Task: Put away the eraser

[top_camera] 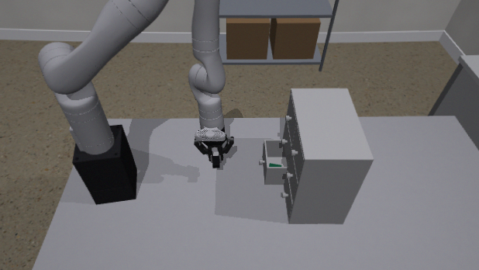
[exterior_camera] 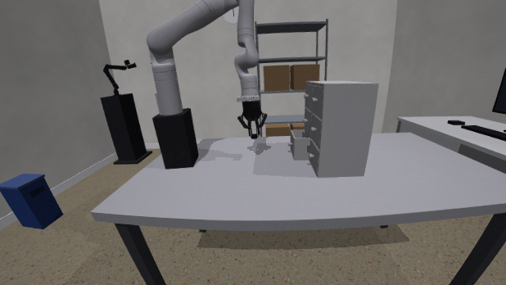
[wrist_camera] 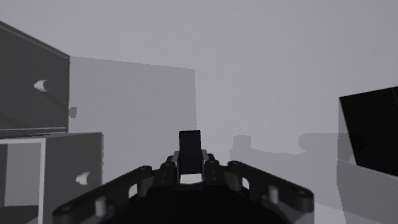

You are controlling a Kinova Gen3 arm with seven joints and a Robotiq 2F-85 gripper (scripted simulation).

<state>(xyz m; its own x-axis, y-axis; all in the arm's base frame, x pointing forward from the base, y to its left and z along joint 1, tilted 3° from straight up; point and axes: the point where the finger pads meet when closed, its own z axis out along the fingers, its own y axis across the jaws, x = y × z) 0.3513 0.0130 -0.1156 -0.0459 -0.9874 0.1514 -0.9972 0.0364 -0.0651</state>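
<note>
The black-and-white eraser lies 1 cm below my hand. Round my hand: green eraser 23 cm ahead, 2 cm to the left, 11 cm below; red thing 27 cm ahead, 12 cm to the right, 11 cm below.
</note>
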